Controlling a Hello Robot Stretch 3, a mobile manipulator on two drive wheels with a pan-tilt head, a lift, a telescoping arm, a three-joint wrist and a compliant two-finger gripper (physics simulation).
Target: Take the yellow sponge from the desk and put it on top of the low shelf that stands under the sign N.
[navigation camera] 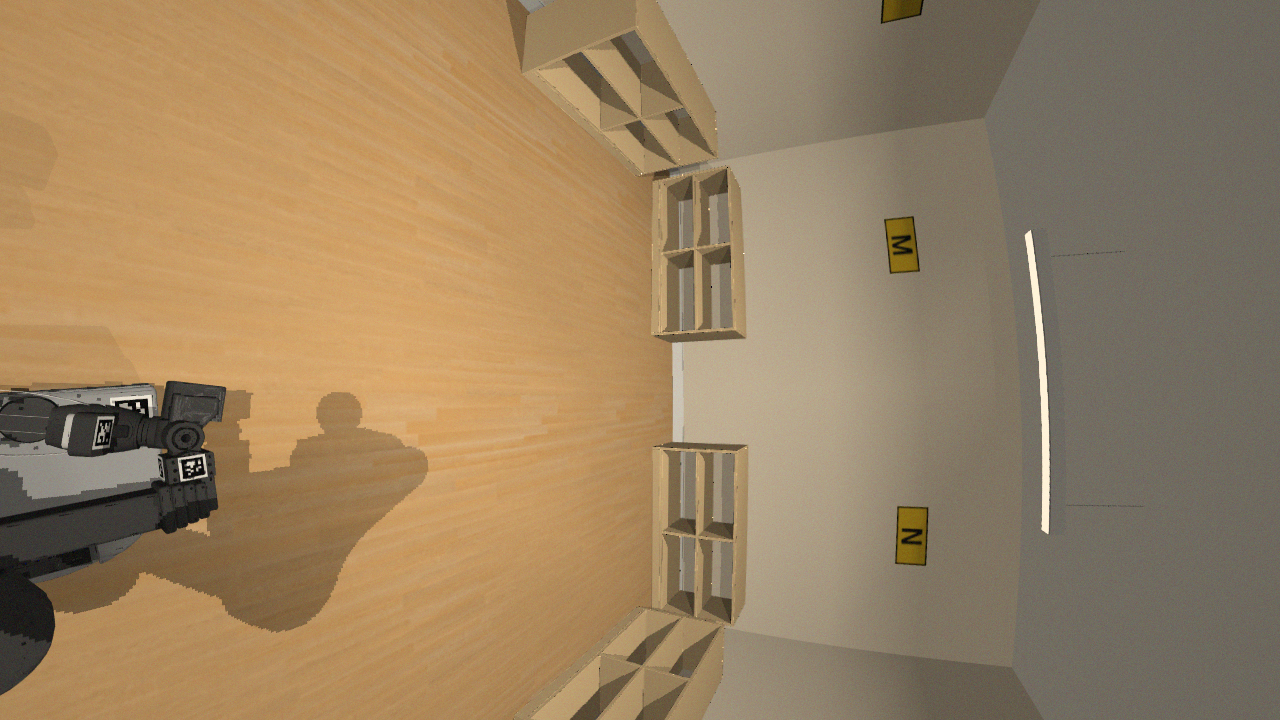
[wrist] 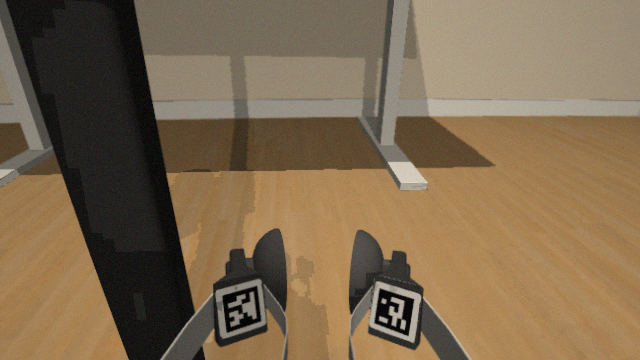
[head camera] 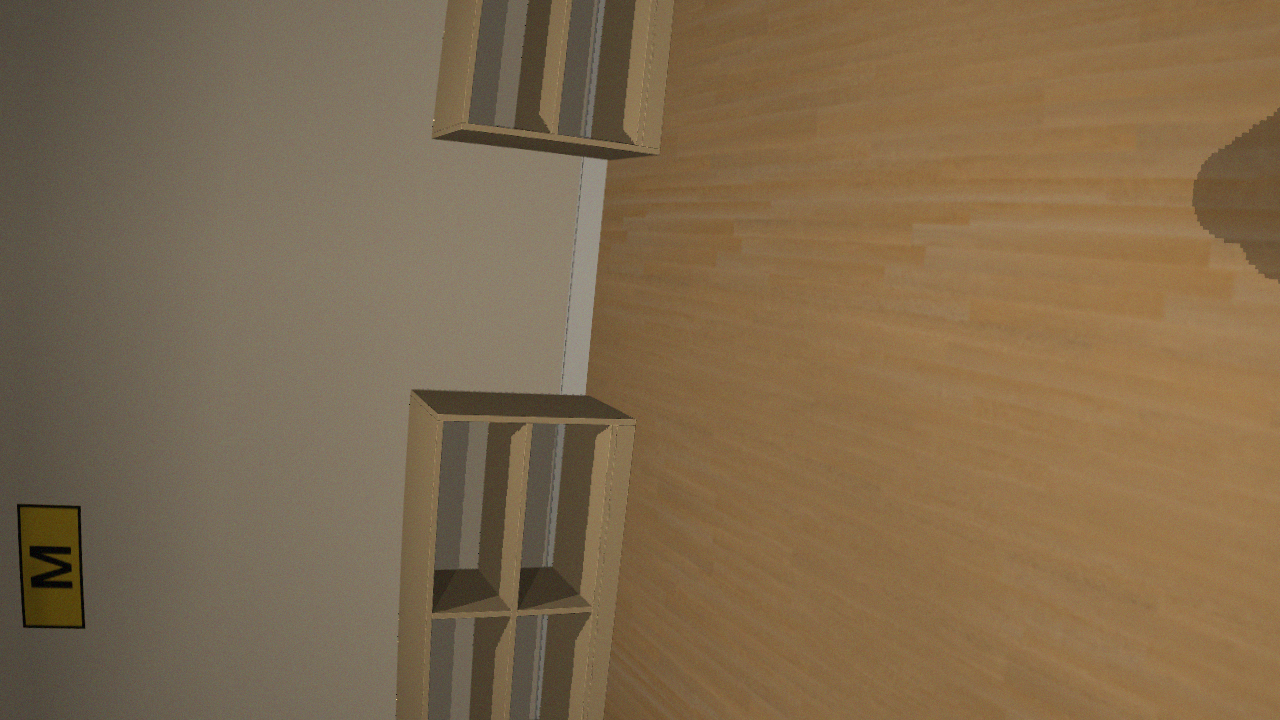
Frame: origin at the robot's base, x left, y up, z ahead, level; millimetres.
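Seen in the pictures: gripper, fingertip midpoint: point(wrist: 317, 256).
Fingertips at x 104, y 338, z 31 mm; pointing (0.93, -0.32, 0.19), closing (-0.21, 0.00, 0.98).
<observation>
A point is followed by its place in that frame.
The yellow sponge does not show in these views. The sign N point(navigation camera: 912, 519) {x -3059, y 1751, z -1146 mm} is on the wall in the navigation view. The low shelf under it point(navigation camera: 699, 536) {x -2644, y 356, z -1210 mm} point(head camera: 458, 62) {x -2810, y 610, z -831 mm} stands against that wall, across the floor from me; part of it shows at the top edge of the head view, where its sign does not show. Of the desk, the grey leg point(wrist: 392, 75) {x 1066, y 276, z 488 mm} and floor foot point(wrist: 407, 175) show in the wrist view; its top does not. My gripper point(wrist: 317, 256) {x 104, y 339, z 31 mm} is open and empty, its fingertips apart above the floor, in front of the desk legs.
Another low shelf point(head camera: 418, 537) {x -2976, y 611, z 564 mm} point(navigation camera: 697, 248) {x -2868, y 355, z 778 mm} stands under the sign M point(head camera: 51, 523) {x -3251, y 1744, z 589 mm} point(navigation camera: 901, 228) {x -3280, y 1760, z 852 mm}. More shelves stand at the top and bottom of the navigation view, along the side walls. A black post point(wrist: 105, 150) crosses the wrist view at left.
</observation>
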